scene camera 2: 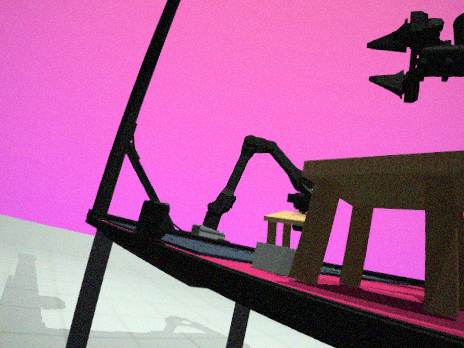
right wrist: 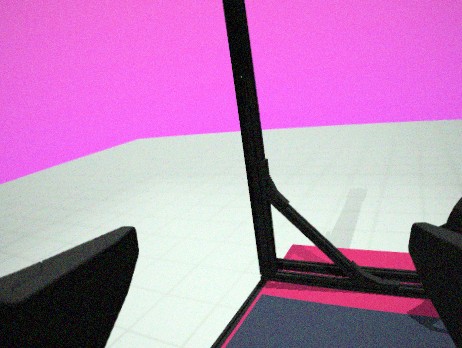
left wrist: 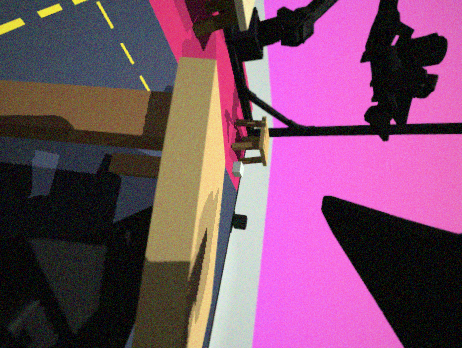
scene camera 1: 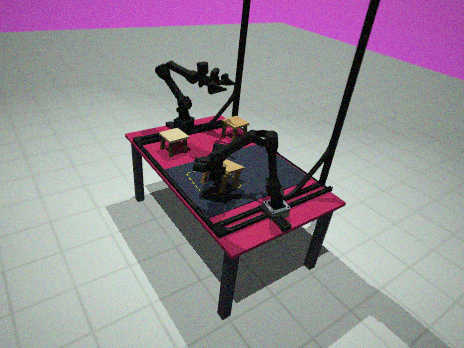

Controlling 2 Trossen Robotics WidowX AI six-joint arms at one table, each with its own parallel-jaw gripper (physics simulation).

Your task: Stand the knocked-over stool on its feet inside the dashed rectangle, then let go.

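Places are measured from the left arm's base along level axes (x ahead, y left, z up), in centimetres.
Where they show: left gripper, between the fingertips: [left wrist: 248, 204]; right gripper, between the fingertips: [scene camera 2: 367, 63] [right wrist: 274, 239] [left wrist: 393, 135] [scene camera 1: 230, 86]; left arm's base, origin of its link: [scene camera 2: 208, 229] [scene camera 1: 276, 204]; right arm's base, origin of its link: [left wrist: 259, 34] [scene camera 1: 184, 118].
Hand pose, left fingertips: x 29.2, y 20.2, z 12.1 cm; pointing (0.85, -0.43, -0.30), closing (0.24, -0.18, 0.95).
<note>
Each offset is from my left fingertips to the top centre of the thing.
The stool @[dx -1.9, dy -1.8, dz -0.7 cm] [scene camera 1: 233, 168] [scene camera 2: 284, 217] [left wrist: 186, 160] stands upright on its feet, partly hidden by my left arm. The yellow dashed rectangle [scene camera 1: 194, 182] [left wrist: 127, 53] shows on the dark mat around it; some of its outline is covered, so I cannot tell whether every foot is inside. My left gripper [scene camera 1: 217, 172] [left wrist: 248, 204] is open at the stool's side, rolled over, with the seat edge between its spread fingers in the left wrist view; contact cannot be made out. My right gripper [scene camera 1: 231, 87] [scene camera 2: 369, 62] [right wrist: 274, 239] is open and empty, high above the table's far end.
A pale stool @[dx +41.9, dy +11.7, dz -6.1 cm] [scene camera 1: 173, 135] and an orange-brown stool @[dx +50.5, dy -32.7, dz -6.0 cm] [scene camera 1: 236, 121] [left wrist: 265, 142] stand upright on the pink table [scene camera 1: 280, 245]. A large brown stool [scene camera 2: 390, 175] fills the front of scene camera 2, beside a grey block @[dx +40.5, dy -37.5, dz -14.3 cm] [scene camera 2: 274, 257]. Black posts [scene camera 1: 350, 100] rise along one side.
</note>
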